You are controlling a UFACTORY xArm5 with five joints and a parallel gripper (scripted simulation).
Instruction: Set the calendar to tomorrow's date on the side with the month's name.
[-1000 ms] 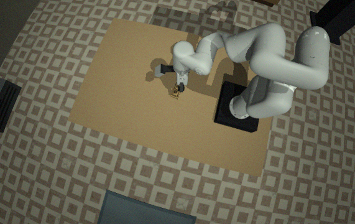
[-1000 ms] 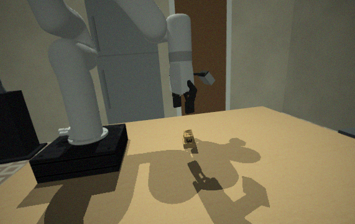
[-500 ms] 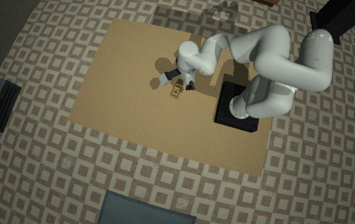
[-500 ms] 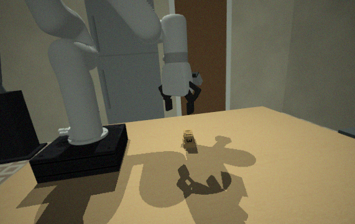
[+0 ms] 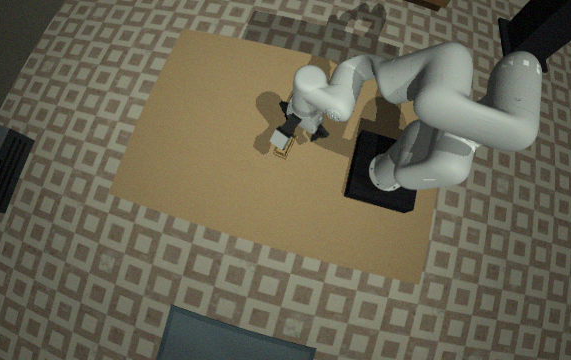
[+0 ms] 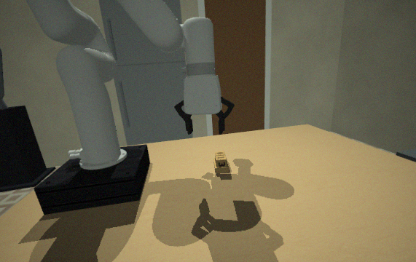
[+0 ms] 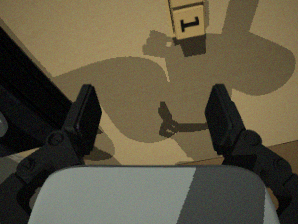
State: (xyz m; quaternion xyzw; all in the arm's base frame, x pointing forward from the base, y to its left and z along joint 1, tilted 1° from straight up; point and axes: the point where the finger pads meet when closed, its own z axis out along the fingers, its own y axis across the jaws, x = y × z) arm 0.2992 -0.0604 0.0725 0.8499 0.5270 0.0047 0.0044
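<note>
Right now my hand is 110 mm above the wooden date cube, 40 mm short of it and 10 mm to the right of it. Also, from my hand: wooden calendar tray (130 mm below, 50 mm ahead, 20 mm to the left).
</note>
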